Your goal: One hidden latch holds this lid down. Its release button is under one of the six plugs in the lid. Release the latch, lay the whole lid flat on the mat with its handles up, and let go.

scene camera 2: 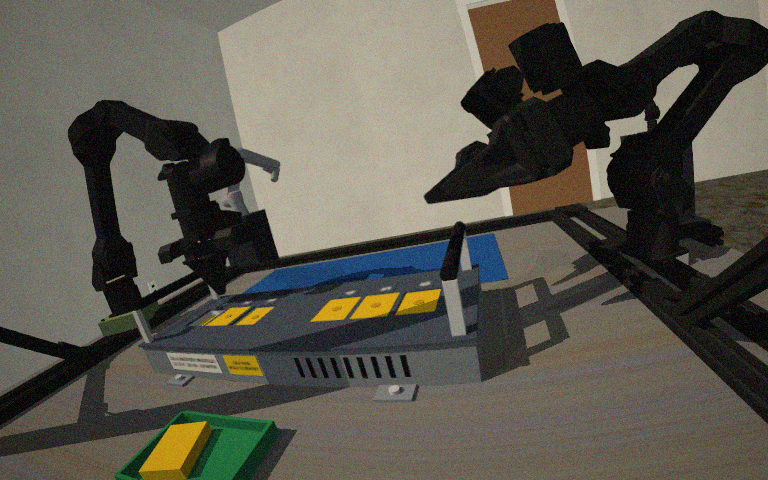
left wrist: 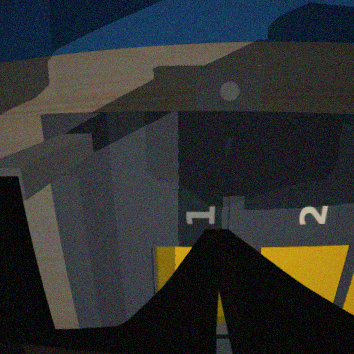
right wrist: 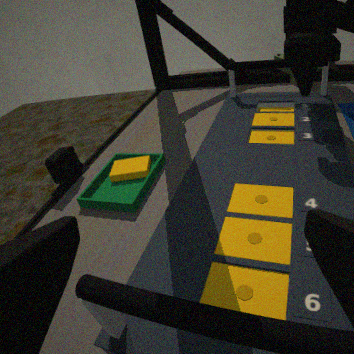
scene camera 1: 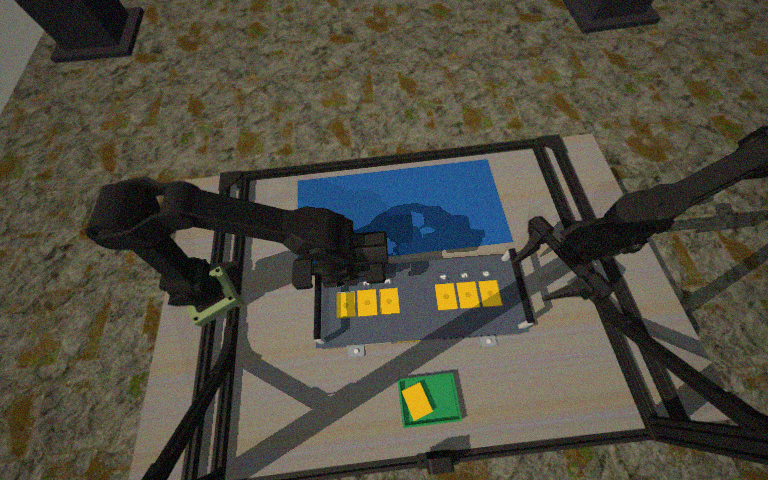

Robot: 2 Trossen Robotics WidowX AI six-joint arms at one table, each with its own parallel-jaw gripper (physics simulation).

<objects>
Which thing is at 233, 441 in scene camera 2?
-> A green tray.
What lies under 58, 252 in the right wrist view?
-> My right gripper.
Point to a blue mat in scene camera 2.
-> At 425, 258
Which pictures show my left gripper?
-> Scene camera 2, the left wrist view, the right wrist view and scene camera 1: all of them.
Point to a blue mat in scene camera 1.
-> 449, 206
</objects>
